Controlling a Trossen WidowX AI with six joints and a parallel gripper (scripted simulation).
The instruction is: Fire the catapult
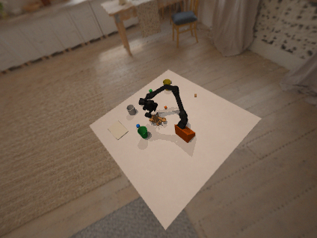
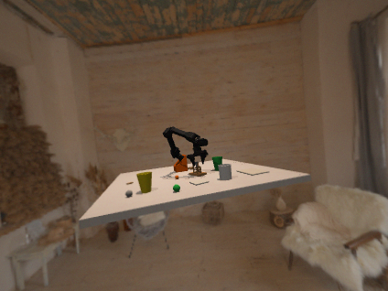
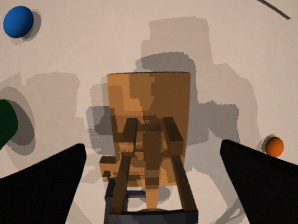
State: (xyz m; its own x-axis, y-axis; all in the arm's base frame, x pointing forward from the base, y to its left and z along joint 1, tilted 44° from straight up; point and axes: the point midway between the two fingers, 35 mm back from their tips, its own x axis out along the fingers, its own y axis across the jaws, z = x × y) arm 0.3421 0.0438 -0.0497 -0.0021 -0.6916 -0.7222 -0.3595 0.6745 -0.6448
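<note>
Now: the orange ball 10 mm ahead of my gripper tip, 200 mm to the right of it and 70 mm below it. Round my gripper tip: blue ball (50 mm ahead, 180 mm to the left, 60 mm below); then wooden catapult (70 mm behind, 20 mm to the right, 30 mm below); then green mug (90 mm behind, 210 mm to the left, 50 mm below).
</note>
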